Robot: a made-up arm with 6 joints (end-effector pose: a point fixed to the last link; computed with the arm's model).
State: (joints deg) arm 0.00 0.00 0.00 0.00 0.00 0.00
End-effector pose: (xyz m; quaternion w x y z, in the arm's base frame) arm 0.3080 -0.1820 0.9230 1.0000 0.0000 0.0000 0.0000
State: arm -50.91 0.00 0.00 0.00 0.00 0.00
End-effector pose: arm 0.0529 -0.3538 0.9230 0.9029 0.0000 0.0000 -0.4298
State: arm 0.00 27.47 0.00 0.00 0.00 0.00
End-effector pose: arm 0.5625 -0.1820 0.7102 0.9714 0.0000 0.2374 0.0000
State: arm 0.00 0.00 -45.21 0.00 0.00 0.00
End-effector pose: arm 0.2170 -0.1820 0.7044 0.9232 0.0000 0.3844 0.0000
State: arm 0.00 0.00 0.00 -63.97 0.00 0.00
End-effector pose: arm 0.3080 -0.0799 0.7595 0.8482 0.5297 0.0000 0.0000
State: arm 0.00 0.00 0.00 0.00 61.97 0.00
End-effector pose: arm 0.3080 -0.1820 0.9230 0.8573 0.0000 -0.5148 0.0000
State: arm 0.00 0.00 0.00 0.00 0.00 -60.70
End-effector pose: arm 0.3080 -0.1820 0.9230 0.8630 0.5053 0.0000 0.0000
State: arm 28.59 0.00 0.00 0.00 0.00 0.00
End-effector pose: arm 0.3575 -0.0124 0.9230 0.9690 0.0000 0.0000 0.2469
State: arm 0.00 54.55 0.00 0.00 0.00 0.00
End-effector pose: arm 0.6894 -0.1820 0.4088 0.8888 0.0000 0.4583 0.0000
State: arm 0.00 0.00 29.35 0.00 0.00 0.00
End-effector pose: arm 0.2685 -0.1820 1.0740 0.9674 0.0000 -0.2533 0.0000
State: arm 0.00 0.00 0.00 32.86 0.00 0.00
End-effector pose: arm 0.3080 -0.1529 1.0218 0.9592 -0.2828 0.0000 0.0000
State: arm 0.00 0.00 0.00 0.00 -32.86 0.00
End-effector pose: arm 0.3080 -0.1820 0.9230 0.9592 0.0000 0.2828 0.0000
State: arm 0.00 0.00 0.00 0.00 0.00 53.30
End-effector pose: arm 0.3080 -0.1820 0.9230 0.8938 -0.4485 0.0000 0.0000
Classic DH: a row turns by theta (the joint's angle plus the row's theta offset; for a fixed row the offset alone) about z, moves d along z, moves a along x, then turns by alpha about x. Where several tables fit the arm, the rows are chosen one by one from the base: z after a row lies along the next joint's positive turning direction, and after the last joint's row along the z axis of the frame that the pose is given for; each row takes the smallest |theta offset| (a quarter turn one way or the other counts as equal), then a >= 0, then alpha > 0; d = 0 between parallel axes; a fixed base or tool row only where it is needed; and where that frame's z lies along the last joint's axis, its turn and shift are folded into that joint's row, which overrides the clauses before.
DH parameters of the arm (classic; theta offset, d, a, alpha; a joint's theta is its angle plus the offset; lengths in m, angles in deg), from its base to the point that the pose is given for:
joint 1: 0 0.296 0 -90
joint 2: -90 0 0.627 180
joint 3: 0 0 0 -90
joint 4: 0 -0.308 0 90
joint 5: 0 0.182 0 -90
joint 6: 90 0 0 90
tool (fixed): -90 0 0 0

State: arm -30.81 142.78 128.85 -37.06 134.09 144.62
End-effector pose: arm 0.4854 -0.4586 -0.3839 0.0137 0.3978 -0.1525 0.9046
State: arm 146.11 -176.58 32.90 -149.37 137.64 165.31
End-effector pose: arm 0.2042 -0.3258 -0.4007 0.1749 0.6454 0.1799 0.7215
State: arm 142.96 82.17 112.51 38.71 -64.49 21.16
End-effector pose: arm -0.5766 0.6130 0.6352 0.4477 -0.4233 -0.2653 0.7416
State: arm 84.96 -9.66 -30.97 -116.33 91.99 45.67
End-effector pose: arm -0.0697 0.1291 0.6502 0.9478 0.1982 0.1737 -0.1795
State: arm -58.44 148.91 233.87 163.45 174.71 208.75
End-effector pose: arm 0.3052 -0.1636 0.0704 0.7098 0.0869 0.6949 -0.0757
